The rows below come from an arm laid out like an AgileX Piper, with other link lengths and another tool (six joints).
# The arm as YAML. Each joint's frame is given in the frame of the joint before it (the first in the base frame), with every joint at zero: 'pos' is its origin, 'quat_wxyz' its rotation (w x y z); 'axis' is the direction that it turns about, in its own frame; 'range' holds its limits. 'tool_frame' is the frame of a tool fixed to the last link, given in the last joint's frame.
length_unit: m
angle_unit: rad
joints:
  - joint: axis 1
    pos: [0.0, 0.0, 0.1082]
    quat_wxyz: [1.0, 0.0, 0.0, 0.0]
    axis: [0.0, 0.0, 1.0]
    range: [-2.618, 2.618]
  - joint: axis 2
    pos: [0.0, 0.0, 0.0]
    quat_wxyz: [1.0, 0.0, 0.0, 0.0]
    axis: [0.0, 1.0, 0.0]
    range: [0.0, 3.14]
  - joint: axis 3
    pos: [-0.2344, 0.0, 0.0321]
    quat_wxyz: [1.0, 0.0, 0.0, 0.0]
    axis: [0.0, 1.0, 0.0]
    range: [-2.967, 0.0]
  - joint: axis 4
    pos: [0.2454, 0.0, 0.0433]
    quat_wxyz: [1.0, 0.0, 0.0, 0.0]
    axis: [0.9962, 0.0, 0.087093]
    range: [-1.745, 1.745]
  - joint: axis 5
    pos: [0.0, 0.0, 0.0]
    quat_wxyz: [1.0, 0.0, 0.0, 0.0]
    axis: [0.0, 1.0, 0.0]
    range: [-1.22, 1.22]
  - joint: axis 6
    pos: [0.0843, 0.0, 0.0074]
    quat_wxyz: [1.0, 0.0, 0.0, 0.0]
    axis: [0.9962, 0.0, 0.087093]
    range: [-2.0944, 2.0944]
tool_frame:
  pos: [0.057, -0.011, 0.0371]
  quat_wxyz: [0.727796, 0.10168, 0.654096, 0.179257]
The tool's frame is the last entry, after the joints.
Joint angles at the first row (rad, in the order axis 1, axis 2, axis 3, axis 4, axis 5, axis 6):
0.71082, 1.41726, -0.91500, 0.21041, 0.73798, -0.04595
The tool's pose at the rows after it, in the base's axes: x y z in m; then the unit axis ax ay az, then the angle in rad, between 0 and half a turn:
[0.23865 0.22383 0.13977 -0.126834 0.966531 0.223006 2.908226]
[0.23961 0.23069 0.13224 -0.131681 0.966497 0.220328 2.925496]
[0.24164 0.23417 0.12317 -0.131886 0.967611 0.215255 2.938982]
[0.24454 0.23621 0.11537 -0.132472 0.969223 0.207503 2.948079]
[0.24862 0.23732 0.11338 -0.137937 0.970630 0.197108 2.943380]
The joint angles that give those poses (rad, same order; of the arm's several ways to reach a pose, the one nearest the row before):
0.73294, 1.46312, -0.94558, 0.21620, 0.74413, -0.04899
0.74511, 1.50326, -0.96114, 0.22269, 0.73604, -0.05415
0.74949, 1.54027, -0.96827, 0.22365, 0.72279, -0.05486
0.75096, 1.57407, -0.97826, 0.21446, 0.71480, -0.05137
0.75164, 1.59529, -0.99710, 0.18571, 0.71889, -0.04248

